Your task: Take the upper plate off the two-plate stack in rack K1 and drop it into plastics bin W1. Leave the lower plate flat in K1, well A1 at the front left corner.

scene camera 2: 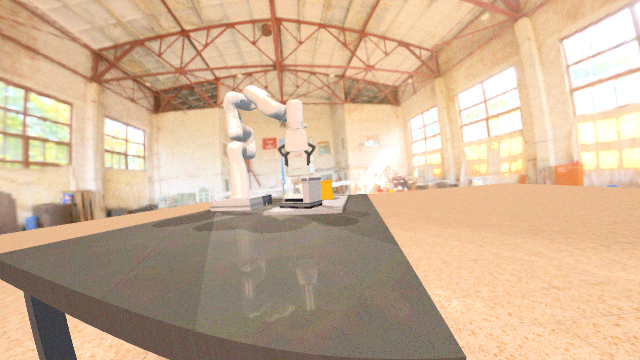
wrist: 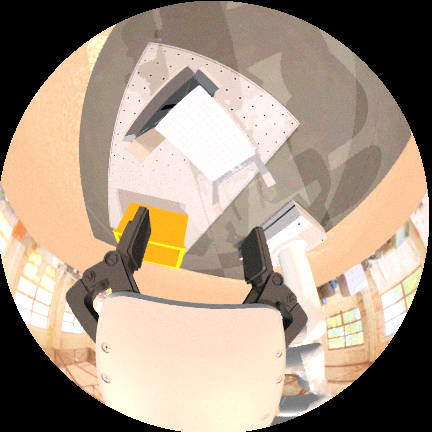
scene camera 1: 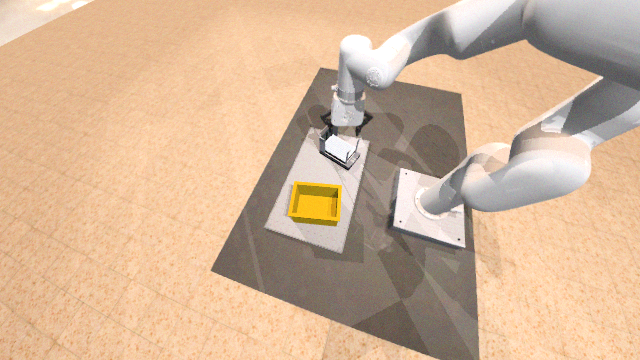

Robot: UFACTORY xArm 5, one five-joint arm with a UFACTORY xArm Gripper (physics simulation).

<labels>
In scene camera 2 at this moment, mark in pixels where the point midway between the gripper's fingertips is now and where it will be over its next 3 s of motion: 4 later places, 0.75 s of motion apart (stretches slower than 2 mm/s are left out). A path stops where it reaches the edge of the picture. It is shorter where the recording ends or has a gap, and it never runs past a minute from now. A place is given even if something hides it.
My gripper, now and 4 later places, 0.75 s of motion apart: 297, 165; 301, 168; 301, 183; 302, 192; 302, 192
</labels>
